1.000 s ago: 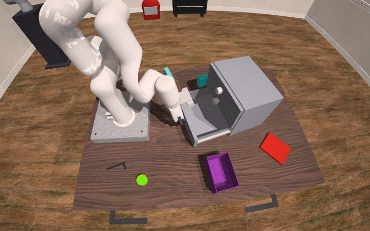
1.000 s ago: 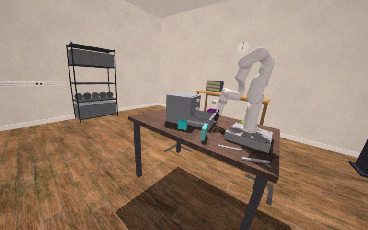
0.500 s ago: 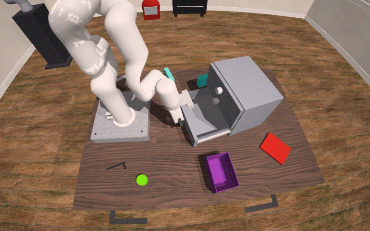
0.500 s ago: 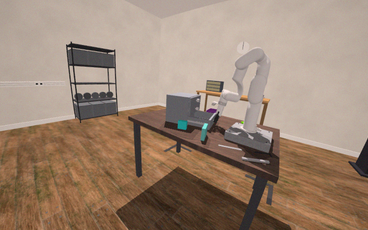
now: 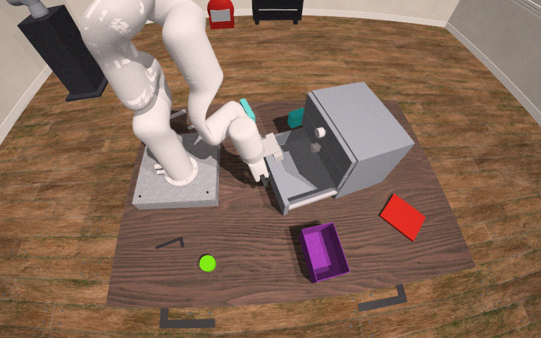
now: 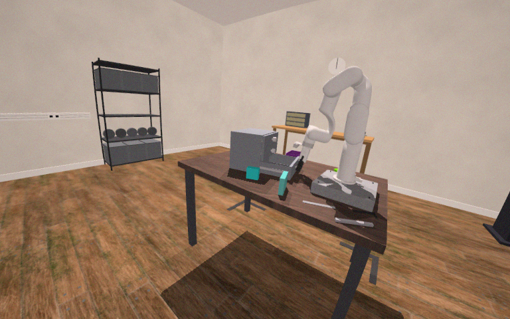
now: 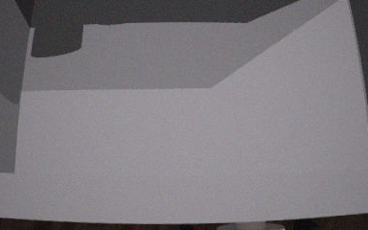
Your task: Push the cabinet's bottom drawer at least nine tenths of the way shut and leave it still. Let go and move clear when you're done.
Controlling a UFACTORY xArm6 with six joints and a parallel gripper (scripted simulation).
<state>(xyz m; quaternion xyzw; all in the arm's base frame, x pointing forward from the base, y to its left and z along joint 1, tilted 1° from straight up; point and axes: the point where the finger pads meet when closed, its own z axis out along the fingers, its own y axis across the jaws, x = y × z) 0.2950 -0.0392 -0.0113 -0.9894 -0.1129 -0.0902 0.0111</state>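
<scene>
Right now the bottom drawer is 130 mm ahead of my hand, 30 mm to the left of it and 20 mm below it. Round my hand: purple bin 290 mm to the right, 160 mm ahead, 30 mm below; teal cube 290 mm to the left, 180 mm ahead, 20 mm below; red flat block 510 mm ahead, 200 mm to the right, 50 mm below.
</scene>
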